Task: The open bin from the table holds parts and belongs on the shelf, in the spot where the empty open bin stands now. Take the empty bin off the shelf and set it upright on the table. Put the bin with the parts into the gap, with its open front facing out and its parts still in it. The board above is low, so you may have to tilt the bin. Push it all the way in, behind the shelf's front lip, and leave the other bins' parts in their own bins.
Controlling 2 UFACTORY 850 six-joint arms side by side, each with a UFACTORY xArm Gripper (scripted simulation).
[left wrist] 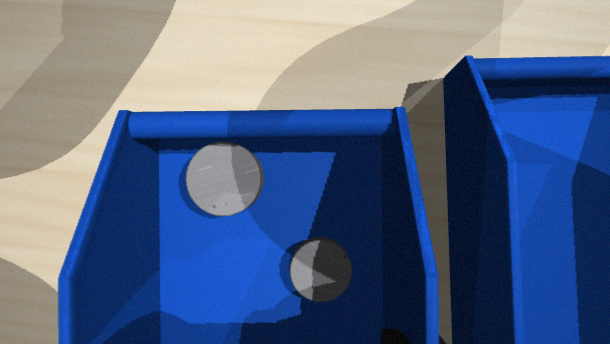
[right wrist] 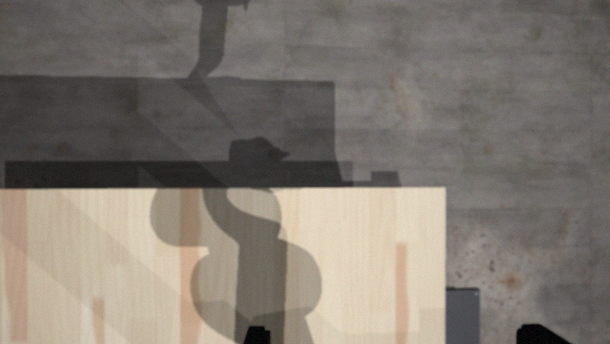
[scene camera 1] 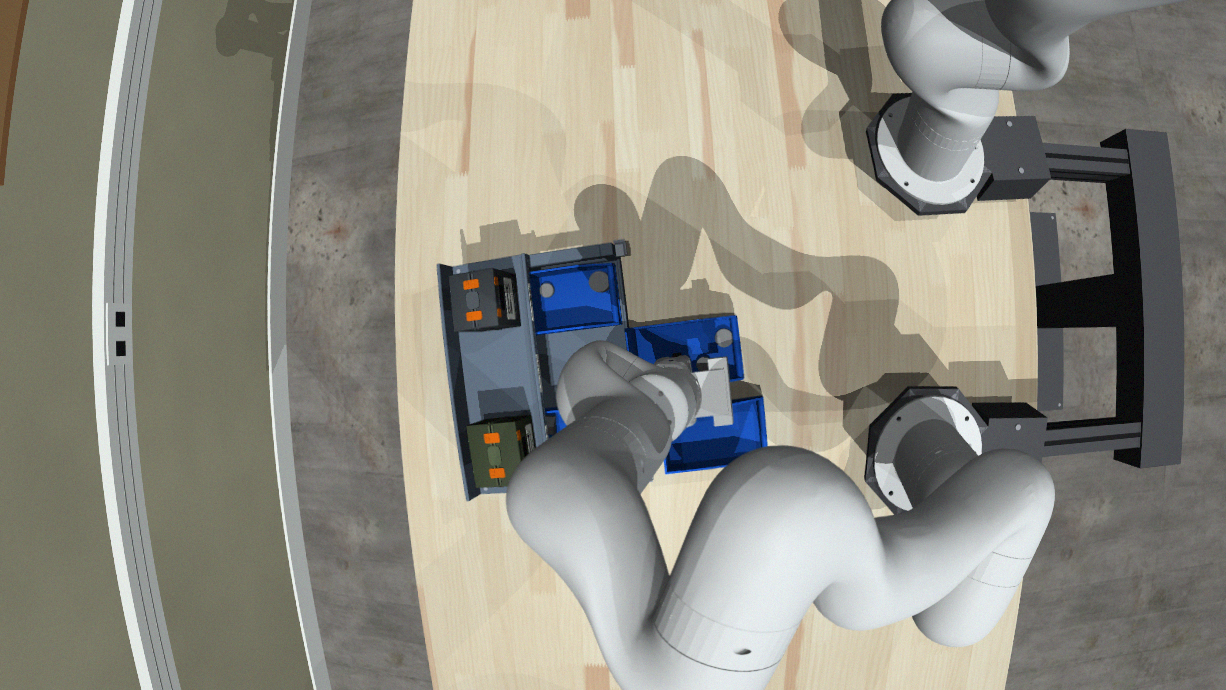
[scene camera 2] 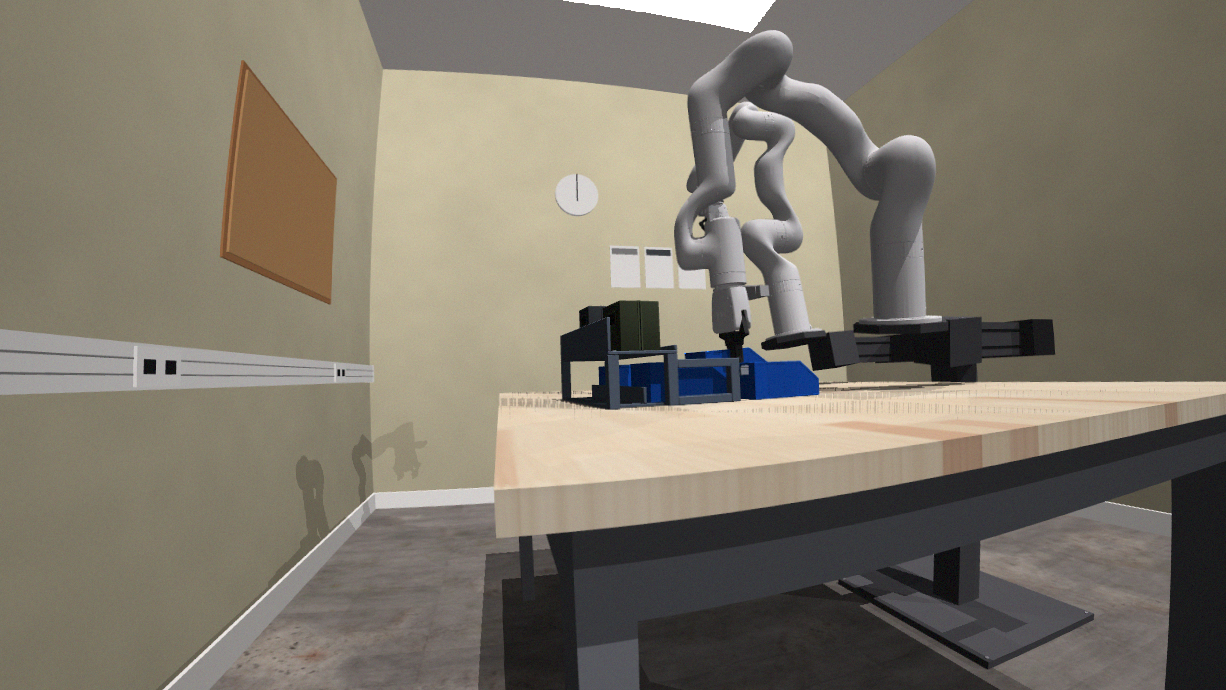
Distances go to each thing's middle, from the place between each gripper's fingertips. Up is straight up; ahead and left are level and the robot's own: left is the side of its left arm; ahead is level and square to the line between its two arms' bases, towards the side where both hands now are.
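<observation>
The grey shelf [scene camera 2: 592,342] is 220 mm ahead of my left hand, and it is also 30 mm below that hand and 10 mm to the right of it. Going by its middle, the shelf is nearer to my left hand than to my right hand.
As for my right hand, it is 560 mm above the grey shelf, 810 mm to the right of it and 560 mm short of it.
</observation>
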